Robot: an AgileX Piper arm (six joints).
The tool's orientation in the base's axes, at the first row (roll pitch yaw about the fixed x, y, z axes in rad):
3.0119 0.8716 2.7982
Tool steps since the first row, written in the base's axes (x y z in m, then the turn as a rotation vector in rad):
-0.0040 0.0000 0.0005 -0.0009 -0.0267 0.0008
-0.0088 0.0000 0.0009 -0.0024 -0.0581 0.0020
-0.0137 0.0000 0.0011 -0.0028 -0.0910 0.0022
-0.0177 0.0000 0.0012 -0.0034 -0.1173 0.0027
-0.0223 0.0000 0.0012 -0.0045 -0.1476 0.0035
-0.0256 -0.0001 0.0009 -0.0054 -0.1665 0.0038
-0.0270 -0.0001 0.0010 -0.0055 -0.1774 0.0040
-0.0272 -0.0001 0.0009 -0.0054 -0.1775 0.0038
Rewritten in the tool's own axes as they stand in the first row. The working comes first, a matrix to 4 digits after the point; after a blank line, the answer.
The tool's axes in the first row as the columns of a matrix, in the base's axes (used below as rounded here):
-0.6060 0.2407 0.7582
0.2167 0.9670 -0.1337
-0.7654 0.0832 -0.6382

0.0020 -0.0009 -0.0034 -0.0059 -0.0260 0.0024
0.0046 -0.0020 -0.0072 -0.0127 -0.0566 0.0047
0.0075 -0.0032 -0.0111 -0.0197 -0.0885 0.0086
0.0098 -0.0042 -0.0142 -0.0254 -0.1140 0.0114
0.0126 -0.0053 -0.0177 -0.0319 -0.1435 0.0141
0.0148 -0.0062 -0.0200 -0.0357 -0.1620 0.0157
0.0156 -0.0065 -0.0211 -0.0382 -0.1725 0.0170
0.0158 -0.0066 -0.0212 -0.0381 -0.1726 0.0172

